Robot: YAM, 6 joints.
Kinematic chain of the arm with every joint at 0, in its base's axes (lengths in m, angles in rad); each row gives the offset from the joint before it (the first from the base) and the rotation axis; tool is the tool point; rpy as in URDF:
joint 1: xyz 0 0 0.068 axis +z
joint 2: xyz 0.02 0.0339 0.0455 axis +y
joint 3: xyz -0.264 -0.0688 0 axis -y
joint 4: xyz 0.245 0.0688 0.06 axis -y
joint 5: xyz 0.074 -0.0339 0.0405 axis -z
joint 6: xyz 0.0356 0 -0.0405 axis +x
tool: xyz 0 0 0 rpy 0 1.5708 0
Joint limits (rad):
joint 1: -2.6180..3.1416
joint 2: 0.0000..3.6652
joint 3: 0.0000..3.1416
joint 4: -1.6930..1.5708
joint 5: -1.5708..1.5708
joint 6: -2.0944..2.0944
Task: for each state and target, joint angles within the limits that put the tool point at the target. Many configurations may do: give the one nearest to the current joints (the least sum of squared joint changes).
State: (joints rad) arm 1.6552 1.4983 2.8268 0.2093 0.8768 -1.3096
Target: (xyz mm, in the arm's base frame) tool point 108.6 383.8 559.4
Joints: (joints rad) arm 1.3675 1.9406 2.3660 0.0572 0.9464 -1.3096
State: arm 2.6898 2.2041 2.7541 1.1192 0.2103 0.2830
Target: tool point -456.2 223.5 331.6
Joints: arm 2.7048 2.3914 1.9180 1.5708 0.2702 0.2830
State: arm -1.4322 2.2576 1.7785 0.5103 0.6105 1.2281
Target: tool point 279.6 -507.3 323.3
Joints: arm -1.0392 2.4698 2.2794 0.5071 0.4712 1.2281
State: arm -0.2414 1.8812 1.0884 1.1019 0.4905 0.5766
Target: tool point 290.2 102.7 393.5
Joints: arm 0.3904 1.4349 0.9767 1.2173 0.4494 0.5766
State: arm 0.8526 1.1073 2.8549 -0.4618 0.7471 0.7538
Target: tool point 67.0 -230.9 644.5
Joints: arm 1.7409 0.9954 2.8841 -0.5073 0.8582 0.7538
